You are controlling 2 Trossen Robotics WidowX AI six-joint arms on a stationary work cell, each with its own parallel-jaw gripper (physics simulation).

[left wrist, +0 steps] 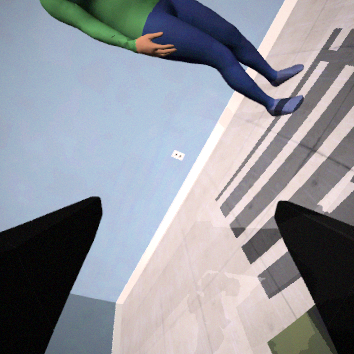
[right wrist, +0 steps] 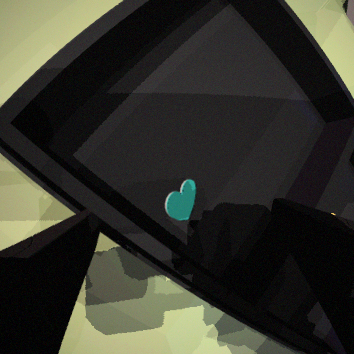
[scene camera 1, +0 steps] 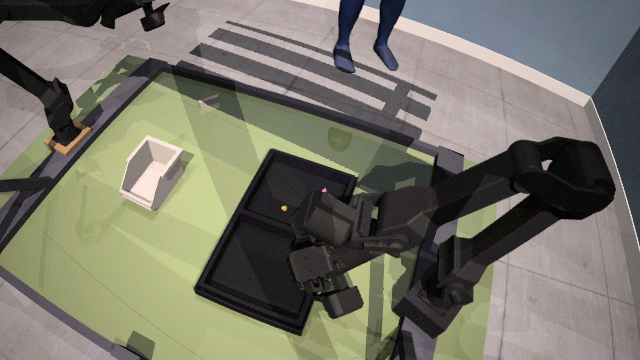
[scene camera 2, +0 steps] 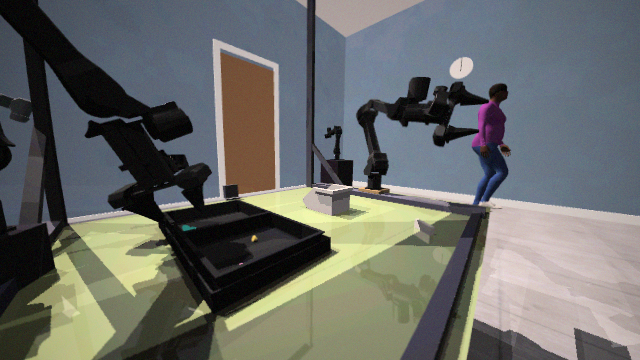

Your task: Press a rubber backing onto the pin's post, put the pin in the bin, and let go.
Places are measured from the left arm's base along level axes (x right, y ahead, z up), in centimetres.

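Pixels of known places: left gripper, between the fingertips: (left wrist: 189, 207) (scene camera 2: 484, 116); right gripper, between the fingertips: (right wrist: 187, 211) (scene camera 2: 184, 218); left arm's base, origin of its link: (scene camera 1: 66, 135) (scene camera 2: 374, 188); right arm's base, origin of its link: (scene camera 1: 439, 294).
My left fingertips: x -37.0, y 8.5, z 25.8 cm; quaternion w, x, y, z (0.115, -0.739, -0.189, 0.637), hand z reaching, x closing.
For each thing: its top centre in the pictures, then the offset to it from my left fingertips. "pt": a spot on its surface instead.
- teal heart, centre of its top: (right wrist: 182, 208) (scene camera 2: 186, 225) dz -26.7, dx +42.1, dy +61.4 cm
- black tray, centre of its top: (right wrist: 323, 201) (scene camera 1: 283, 226) (scene camera 2: 232, 220) dz -25.2, dx +34.5, dy +54.1 cm
- small yellow piece, centre of its top: (scene camera 1: 284, 206) (scene camera 2: 254, 235) dz -27.4, dx +28.8, dy +51.8 cm
- tiny pink piece, centre of its top: (scene camera 2: 242, 263) (scene camera 1: 324, 189) dz -27.4, dx +20.7, dy +57.7 cm
- white bin, a spot on its surface: (scene camera 1: 155, 172) pt dz -28.5, dx +33.7, dy +20.9 cm
- small white block, centre of its top: (scene camera 1: 208, 98) (scene camera 2: 424, 222) dz -26.9, dx +7.2, dy +19.1 cm
- dark frame rail, a spot on its surface: (scene camera 2: 450, 290) (scene camera 1: 302, 101) pt dz -27.0, dx -3.1, dy +42.2 cm
The pin, a teal heart (scene camera 2: 188, 228) (right wrist: 181, 204), lies in one compartment of the black tray (scene camera 1: 250, 312) (scene camera 2: 270, 286); its post does not show. A small yellow piece (scene camera 1: 284, 208) (scene camera 2: 254, 238) and a tiny pink piece (scene camera 1: 324, 190) (scene camera 2: 241, 263) lie apart in the other compartment; which is a rubber backing I cannot tell. The white bin (scene camera 1: 155, 172) (scene camera 2: 334, 202) stands beyond the tray. My right gripper (scene camera 2: 179, 212) (right wrist: 187, 211) is open and empty above the heart's compartment, tilted. My left gripper (scene camera 2: 482, 116) (left wrist: 189, 207) is open and empty, raised away from the tray.
A small white block (scene camera 1: 208, 102) (scene camera 2: 424, 230) lies near the table's far edge in scene camera 1. A dark frame rail (scene camera 1: 295, 107) (scene camera 2: 450, 290) runs along the table edge. My right arm (scene camera 1: 480, 172) reaches over the tray. A person (scene camera 2: 491, 122) stands beyond the table.
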